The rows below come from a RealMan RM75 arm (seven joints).
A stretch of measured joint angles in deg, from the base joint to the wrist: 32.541, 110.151, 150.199, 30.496, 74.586, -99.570, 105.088; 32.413, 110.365, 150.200, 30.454, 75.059, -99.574, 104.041; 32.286, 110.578, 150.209, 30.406, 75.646, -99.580, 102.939; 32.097, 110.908, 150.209, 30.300, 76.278, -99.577, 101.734; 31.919, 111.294, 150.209, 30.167, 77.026, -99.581, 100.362; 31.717, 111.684, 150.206, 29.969, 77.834, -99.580, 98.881; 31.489, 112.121, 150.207, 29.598, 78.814, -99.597, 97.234; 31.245, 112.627, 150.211, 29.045, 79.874, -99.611, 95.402; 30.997, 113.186, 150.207, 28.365, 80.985, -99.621, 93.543; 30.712, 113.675, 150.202, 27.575, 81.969, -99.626, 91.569; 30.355, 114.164, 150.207, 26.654, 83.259, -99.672, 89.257; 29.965, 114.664, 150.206, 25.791, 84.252, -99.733, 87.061; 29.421, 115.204, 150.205, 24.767, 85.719, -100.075, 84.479; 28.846, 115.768, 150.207, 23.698, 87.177, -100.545, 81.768; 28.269, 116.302, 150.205, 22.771, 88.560, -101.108, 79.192
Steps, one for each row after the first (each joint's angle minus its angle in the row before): -0.128, 0.214, 0.001, -0.042, 0.473, -0.004, -1.047; -0.127, 0.213, 0.009, -0.048, 0.587, -0.006, -1.102; -0.189, 0.330, 0.000, -0.106, 0.632, 0.003, -1.205; -0.178, 0.386, 0.000, -0.133, 0.748, -0.004, -1.372; -0.202, 0.390, -0.003, -0.198, 0.808, 0.001, -1.481; -0.228, 0.437, 0.001, -0.371, 0.980, -0.017, -1.647; -0.244, 0.506, 0.004, -0.553, 1.060, -0.014, -1.832; -0.248, 0.559, -0.004, -0.680, 1.111, -0.010, -1.859; -0.285, 0.489, -0.005, -0.790, 0.984, -0.005, -1.974; -0.357, 0.489, 0.005, -0.921, 1.290, -0.046, -2.312; -0.390, 0.500, -0.001, -0.863, 0.993, -0.061, -2.196; -0.544, 0.540, -0.001, -1.024, 1.467, -0.342, -2.582; -0.575, 0.564, 0.002, -1.069, 1.458, -0.470, -2.711; -0.577, 0.534, -0.002, -0.927, 1.383, -0.563, -2.576
